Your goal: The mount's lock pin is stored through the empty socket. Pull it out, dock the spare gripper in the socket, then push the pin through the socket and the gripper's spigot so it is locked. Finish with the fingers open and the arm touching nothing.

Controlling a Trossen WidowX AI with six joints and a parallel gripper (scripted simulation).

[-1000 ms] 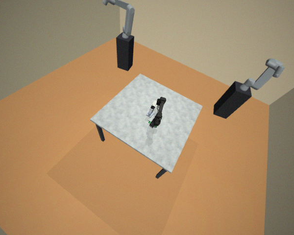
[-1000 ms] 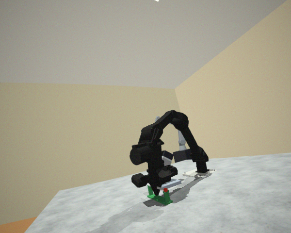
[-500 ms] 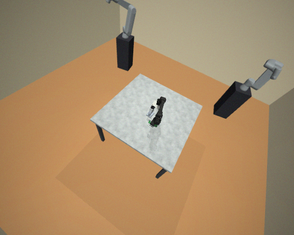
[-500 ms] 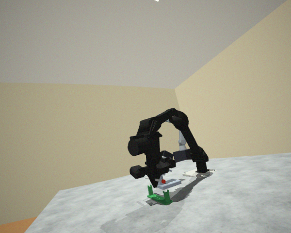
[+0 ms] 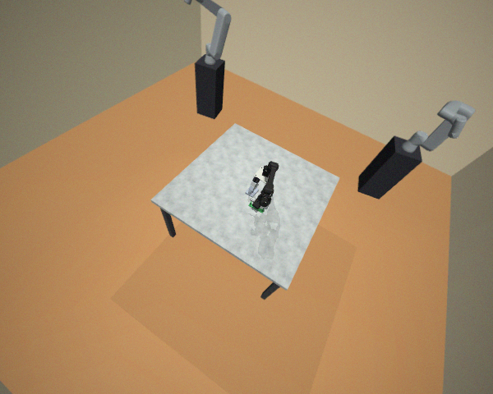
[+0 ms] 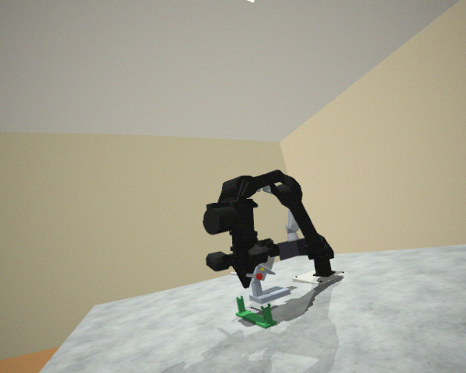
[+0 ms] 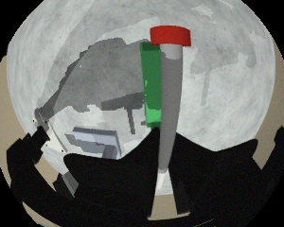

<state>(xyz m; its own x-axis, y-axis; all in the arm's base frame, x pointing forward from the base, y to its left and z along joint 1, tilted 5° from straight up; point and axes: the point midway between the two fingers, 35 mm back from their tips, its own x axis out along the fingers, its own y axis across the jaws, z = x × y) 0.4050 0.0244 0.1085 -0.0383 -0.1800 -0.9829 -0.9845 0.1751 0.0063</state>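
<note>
The green cradle lies 5 cm below my gripper tip and 1 cm to the left of it. From my gripper tip the other things lie so: spare gripper 15 cm behind, 8 cm to the right, 4 cm above; mount socket 14 cm behind, 8 cm to the right, 2 cm below.
</note>
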